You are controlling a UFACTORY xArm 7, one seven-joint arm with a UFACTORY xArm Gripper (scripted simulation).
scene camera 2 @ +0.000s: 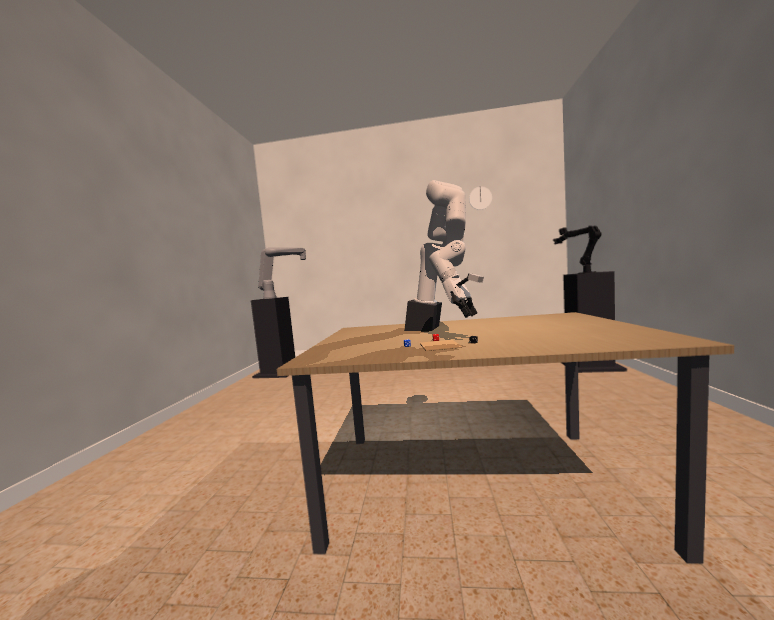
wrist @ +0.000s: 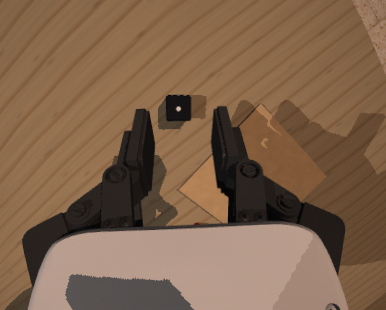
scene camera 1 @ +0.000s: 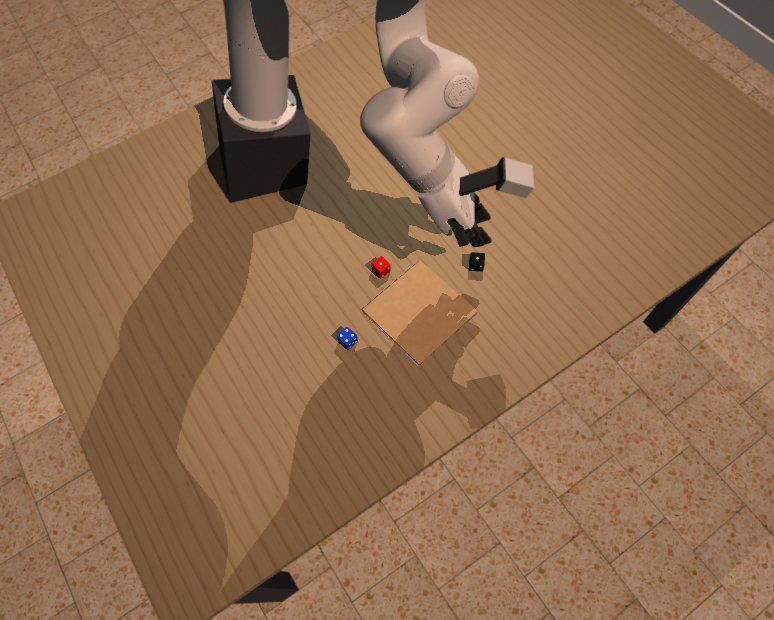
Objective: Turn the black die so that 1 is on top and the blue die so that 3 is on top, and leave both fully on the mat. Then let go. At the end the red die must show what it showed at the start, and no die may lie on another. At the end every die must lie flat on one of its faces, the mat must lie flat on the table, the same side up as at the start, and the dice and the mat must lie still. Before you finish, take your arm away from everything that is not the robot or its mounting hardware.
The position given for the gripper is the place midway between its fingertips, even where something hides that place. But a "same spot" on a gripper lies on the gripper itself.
Labels:
gripper: scene camera 2 471, 315; wrist; scene camera 1
same spot on gripper: point(wrist: 110, 202) = point(scene camera 1: 474, 194)

